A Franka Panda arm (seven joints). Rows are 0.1 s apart.
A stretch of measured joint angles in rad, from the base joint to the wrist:
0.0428, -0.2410, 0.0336, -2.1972, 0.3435, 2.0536, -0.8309
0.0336, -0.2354, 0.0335, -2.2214, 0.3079, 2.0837, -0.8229
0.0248, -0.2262, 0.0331, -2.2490, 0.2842, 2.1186, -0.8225
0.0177, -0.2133, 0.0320, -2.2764, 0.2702, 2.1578, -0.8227
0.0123, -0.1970, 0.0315, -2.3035, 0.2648, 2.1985, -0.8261
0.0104, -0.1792, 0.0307, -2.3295, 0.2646, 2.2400, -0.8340
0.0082, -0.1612, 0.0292, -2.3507, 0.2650, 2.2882, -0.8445
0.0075, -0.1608, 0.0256, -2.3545, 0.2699, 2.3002, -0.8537
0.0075, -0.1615, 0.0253, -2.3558, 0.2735, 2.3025, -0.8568
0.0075, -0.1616, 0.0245, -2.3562, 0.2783, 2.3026, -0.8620
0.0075, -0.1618, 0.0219, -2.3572, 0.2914, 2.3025, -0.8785
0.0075, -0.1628, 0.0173, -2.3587, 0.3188, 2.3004, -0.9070
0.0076, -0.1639, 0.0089, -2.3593, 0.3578, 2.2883, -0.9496
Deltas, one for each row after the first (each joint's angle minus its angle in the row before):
-0.0092, 0.0056, -0.0001, -0.0242, -0.0356, 0.0301, 0.0080
-0.0088, 0.0092, -0.0004, -0.0276, -0.0237, 0.0349, 0.0004
-0.0071, 0.0129, -0.0011, -0.0274, -0.0140, 0.0392, -0.0002
-0.0054, 0.0163, -0.0005, -0.0271, -0.0054, 0.0407, -0.0034
-0.0019, 0.0178, -0.0008, -0.0260, -0.0002, 0.0415, -0.0079
-0.0022, 0.0180, -0.0015, -0.0212, 0.0004, 0.0482, -0.0105
-0.0007, 0.0004, -0.0036, -0.0038, 0.0049, 0.0120, -0.0092
0.0000, -0.0007, -0.0003, -0.0013, 0.0036, 0.0023, -0.0031
0.0000, -0.0001, -0.0008, -0.0004, 0.0048, 0.0001, -0.0052
0.0000, -0.0002, -0.0026, -0.0010, 0.0131, -0.0001, -0.0165
0.0000, -0.0010, -0.0046, -0.0015, 0.0274, -0.0021, -0.0285
0.0001, -0.0011, -0.0084, -0.0006, 0.0390, -0.0121, -0.0426

